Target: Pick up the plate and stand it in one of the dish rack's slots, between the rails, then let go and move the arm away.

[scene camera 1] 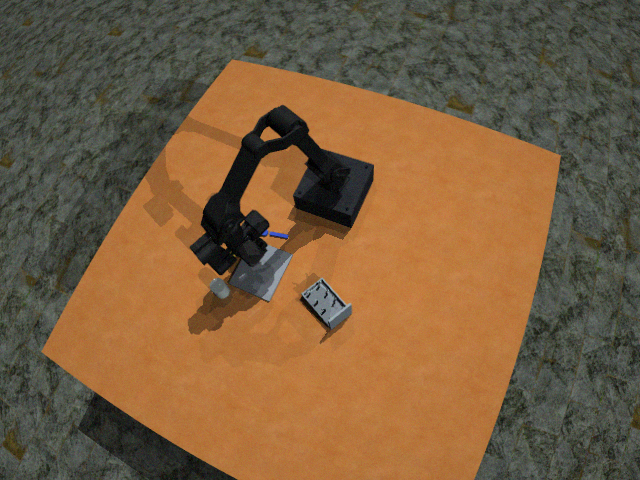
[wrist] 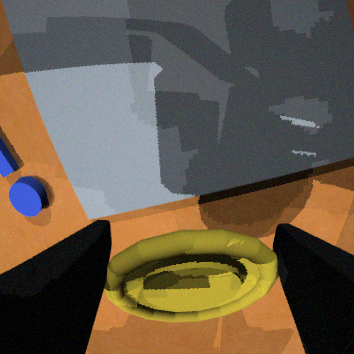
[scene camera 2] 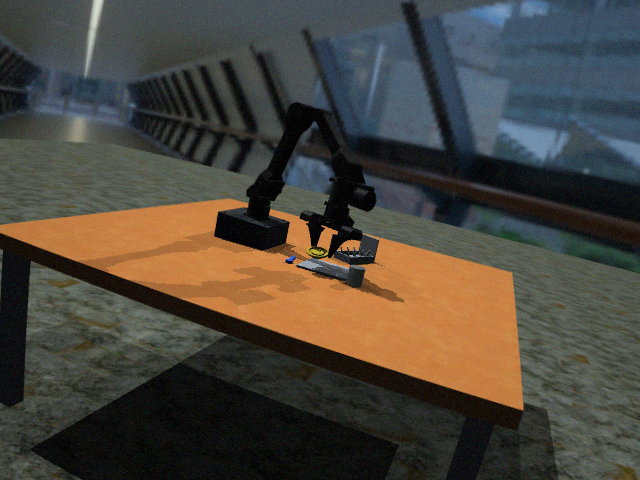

Observation:
My gripper carries a yellow plate, clear of everything else. On the table rests a grey dish rack. Further things: a grey mat.
My gripper shows as well in the wrist view and in scene camera 2.

